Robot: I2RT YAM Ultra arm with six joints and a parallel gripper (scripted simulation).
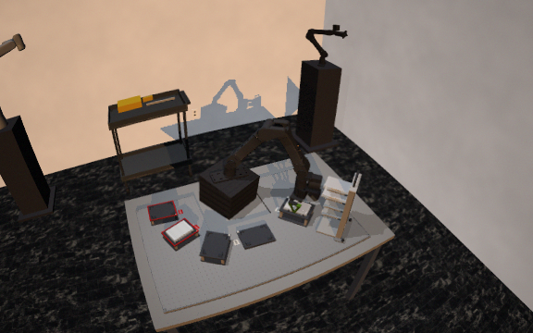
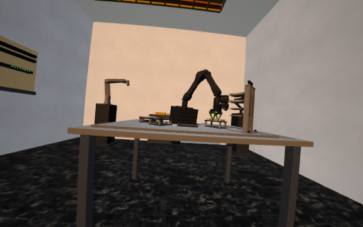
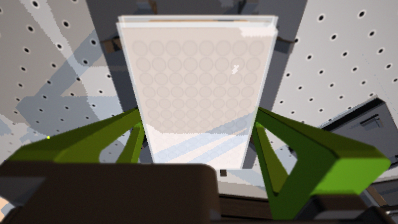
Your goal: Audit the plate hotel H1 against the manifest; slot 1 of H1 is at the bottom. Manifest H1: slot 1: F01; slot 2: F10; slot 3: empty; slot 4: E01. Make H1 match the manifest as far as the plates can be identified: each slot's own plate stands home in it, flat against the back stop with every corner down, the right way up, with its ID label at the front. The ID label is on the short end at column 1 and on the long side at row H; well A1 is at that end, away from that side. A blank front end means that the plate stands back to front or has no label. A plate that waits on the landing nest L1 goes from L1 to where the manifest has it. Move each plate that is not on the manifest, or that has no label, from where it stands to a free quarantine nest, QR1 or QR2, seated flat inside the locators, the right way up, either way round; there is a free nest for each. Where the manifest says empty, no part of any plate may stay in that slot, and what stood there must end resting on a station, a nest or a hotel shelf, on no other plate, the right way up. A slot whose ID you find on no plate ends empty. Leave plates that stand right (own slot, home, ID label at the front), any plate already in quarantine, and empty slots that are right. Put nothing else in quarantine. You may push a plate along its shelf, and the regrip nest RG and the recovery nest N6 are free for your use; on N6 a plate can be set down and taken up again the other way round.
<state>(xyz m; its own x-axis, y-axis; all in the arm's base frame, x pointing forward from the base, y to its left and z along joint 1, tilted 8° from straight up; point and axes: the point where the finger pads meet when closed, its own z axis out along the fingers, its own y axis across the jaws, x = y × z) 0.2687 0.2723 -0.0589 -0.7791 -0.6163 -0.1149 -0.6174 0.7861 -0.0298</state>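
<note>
Right now my hand is 1 cm above the dark regrip nest. The rest, counted from my hand: white plate: right at my hand; A1 mark: 9 cm behind, 1 cm below; RG tag: 8 cm behind, 7 cm below, 6 cm to the right.
</note>
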